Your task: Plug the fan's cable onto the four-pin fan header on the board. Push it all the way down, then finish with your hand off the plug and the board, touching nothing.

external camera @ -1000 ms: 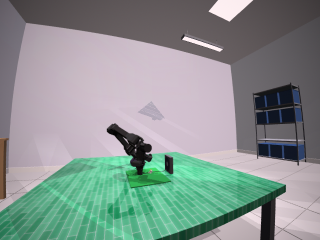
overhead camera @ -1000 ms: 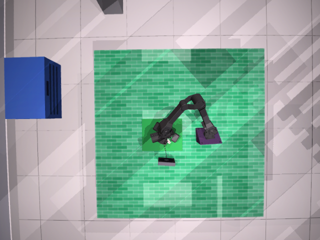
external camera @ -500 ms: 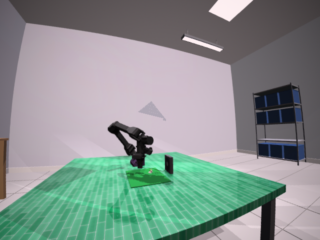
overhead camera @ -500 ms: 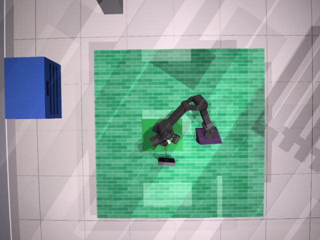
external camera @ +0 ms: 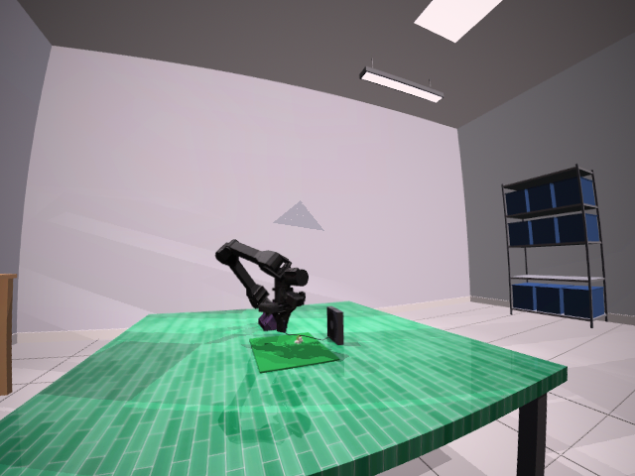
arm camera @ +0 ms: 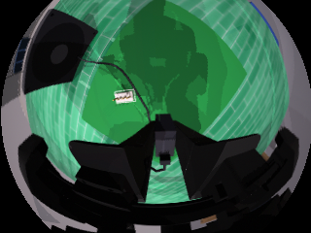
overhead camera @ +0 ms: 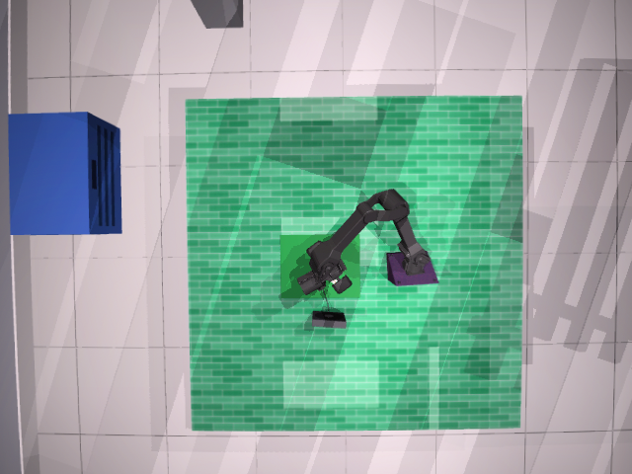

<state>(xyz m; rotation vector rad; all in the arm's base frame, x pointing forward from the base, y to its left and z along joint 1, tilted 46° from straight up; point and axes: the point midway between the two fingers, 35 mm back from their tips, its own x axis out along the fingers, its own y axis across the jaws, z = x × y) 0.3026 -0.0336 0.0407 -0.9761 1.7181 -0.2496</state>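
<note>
Now: the fan header 70 mm to the left of my gripper tip, 70 mm below it and 10 mm behind it. The rest, counted from my gripper tip: dark plug: 10 mm behind, 10 mm above; black fan: 190 mm to the left, 20 mm ahead, 10 mm below; green board: 80 mm below, 30 mm ahead, 10 mm to the left.
</note>
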